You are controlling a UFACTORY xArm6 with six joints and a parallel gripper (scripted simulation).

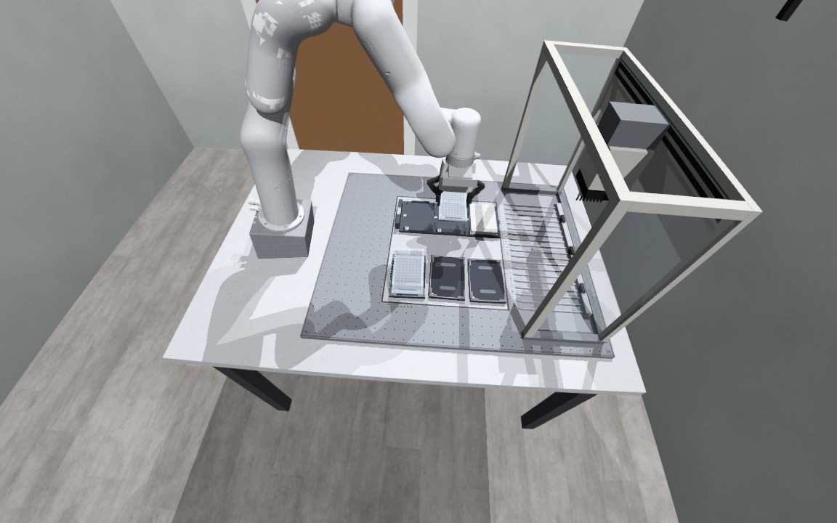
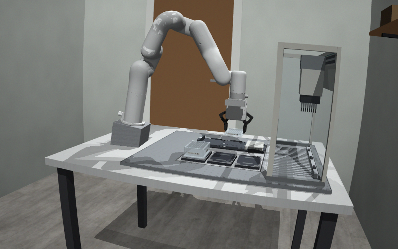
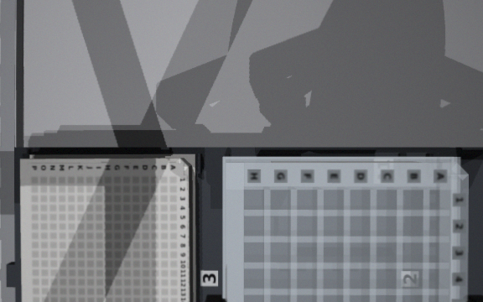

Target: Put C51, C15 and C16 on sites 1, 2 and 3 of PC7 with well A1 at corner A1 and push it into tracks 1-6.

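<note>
My hand is 70 mm above the dark carrier PC7 and 10 mm past it. Also, from my hand: front post: 390 mm to the right, 200 mm ahead, 160 mm above; nest S3: 230 mm to the right, 100 mm ahead, 80 mm below; nest S2: 230 mm to the right, 80 mm below, 10 mm behind.
</note>
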